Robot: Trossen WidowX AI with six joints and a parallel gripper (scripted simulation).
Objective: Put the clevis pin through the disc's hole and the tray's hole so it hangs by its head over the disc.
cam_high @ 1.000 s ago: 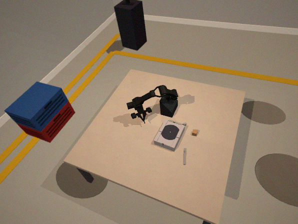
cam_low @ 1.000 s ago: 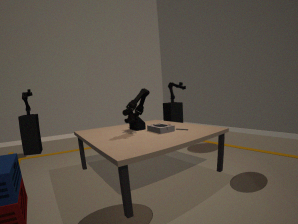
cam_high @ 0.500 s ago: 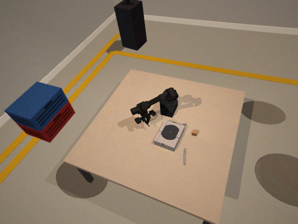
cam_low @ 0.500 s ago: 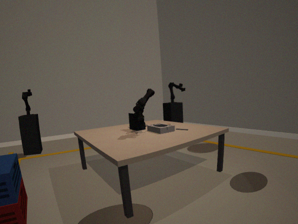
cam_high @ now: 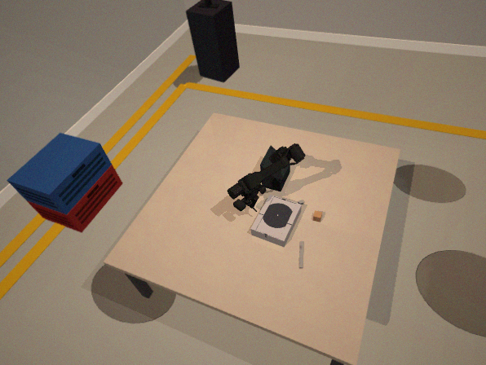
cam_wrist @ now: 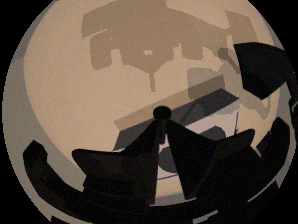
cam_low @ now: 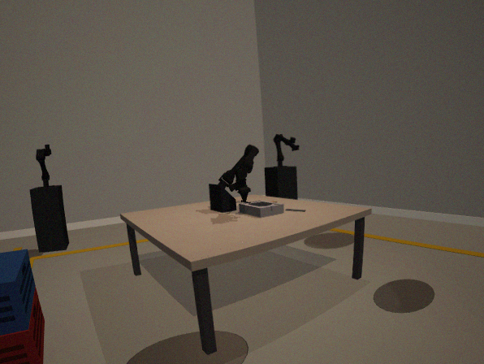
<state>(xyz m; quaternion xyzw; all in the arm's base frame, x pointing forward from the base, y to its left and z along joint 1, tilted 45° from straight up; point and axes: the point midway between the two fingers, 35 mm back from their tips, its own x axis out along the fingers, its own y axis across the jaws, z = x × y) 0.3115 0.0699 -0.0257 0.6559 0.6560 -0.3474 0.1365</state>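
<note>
Now: gripper tip 130 mm to the right of the wide flat disc, 40 mm past it and 30 mm above it. Also, from my gripper tip: tiny grey piece: 200 mm behind, 190 mm to the left, 80 mm below; then clevis pin: 10 mm to the left; then steel tray: 130 mm to the left, 50 mm below, 30 mm behind.
</note>
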